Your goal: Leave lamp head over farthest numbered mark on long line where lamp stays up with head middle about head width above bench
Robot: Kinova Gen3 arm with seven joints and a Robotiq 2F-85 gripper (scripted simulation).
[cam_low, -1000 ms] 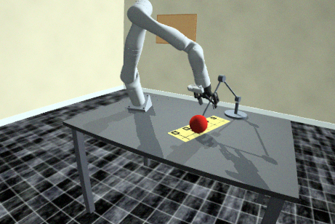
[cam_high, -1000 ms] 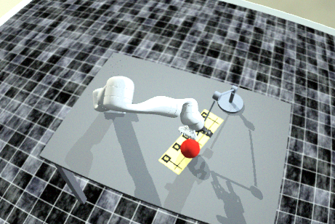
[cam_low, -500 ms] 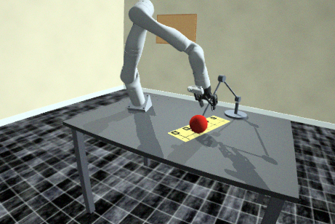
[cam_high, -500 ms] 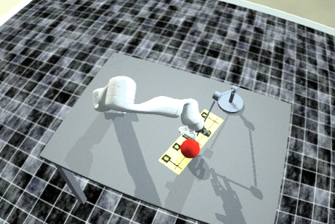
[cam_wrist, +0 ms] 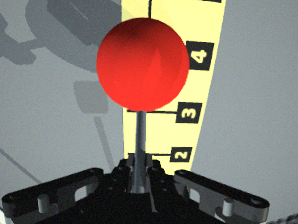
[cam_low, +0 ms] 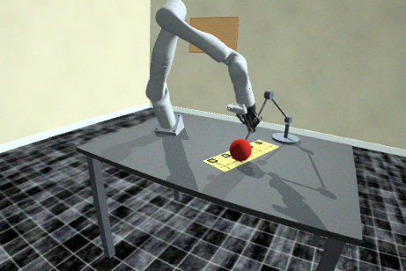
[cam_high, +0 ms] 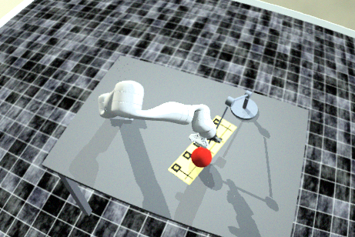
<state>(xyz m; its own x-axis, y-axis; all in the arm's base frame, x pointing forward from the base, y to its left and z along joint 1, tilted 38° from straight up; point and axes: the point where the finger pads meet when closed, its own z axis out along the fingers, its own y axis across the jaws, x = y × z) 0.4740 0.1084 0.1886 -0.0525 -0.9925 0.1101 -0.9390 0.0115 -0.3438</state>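
Right now my hand is 40 mm past the yellow numbered strip, 20 mm to the right of it and 140 mm above it. From my hand the other things lie so: round grey base 80 mm ahead, 370 mm to the left, 110 mm below.
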